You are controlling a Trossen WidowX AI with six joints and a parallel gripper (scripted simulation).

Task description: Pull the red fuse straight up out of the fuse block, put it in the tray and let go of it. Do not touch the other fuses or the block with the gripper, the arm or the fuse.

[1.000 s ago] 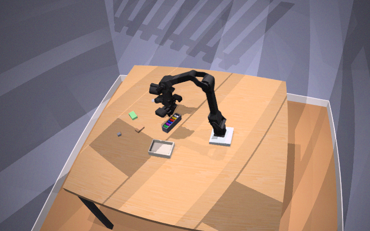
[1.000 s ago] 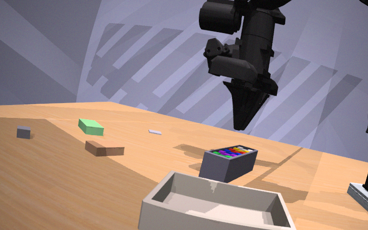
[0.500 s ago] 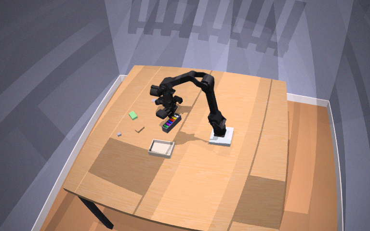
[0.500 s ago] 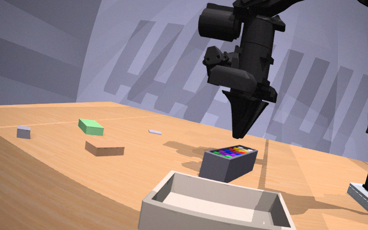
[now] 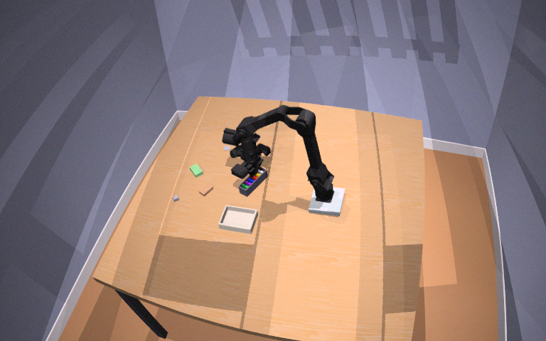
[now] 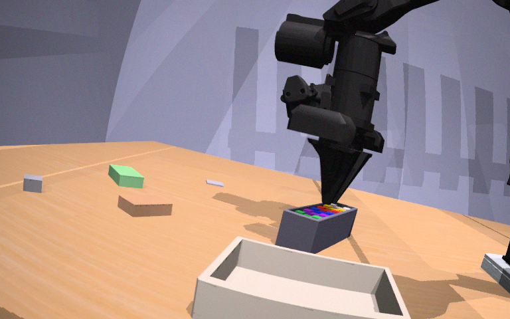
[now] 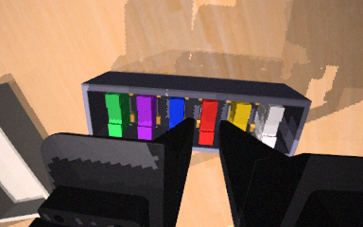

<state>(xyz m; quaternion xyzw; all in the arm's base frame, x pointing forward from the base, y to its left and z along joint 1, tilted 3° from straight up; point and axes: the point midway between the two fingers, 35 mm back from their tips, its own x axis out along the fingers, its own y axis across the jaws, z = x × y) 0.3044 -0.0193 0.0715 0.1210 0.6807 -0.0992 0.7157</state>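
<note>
Now: gripper tip 20 mm above the red fuse. From my gripper tip the other things lie so: tray: 210 mm to the left, 40 mm below, 10 mm behind; thin grey piece: 210 mm ahead, 180 mm to the right, 40 mm below; brown block: 190 mm ahead, 100 mm to the left, 40 mm below.
</note>
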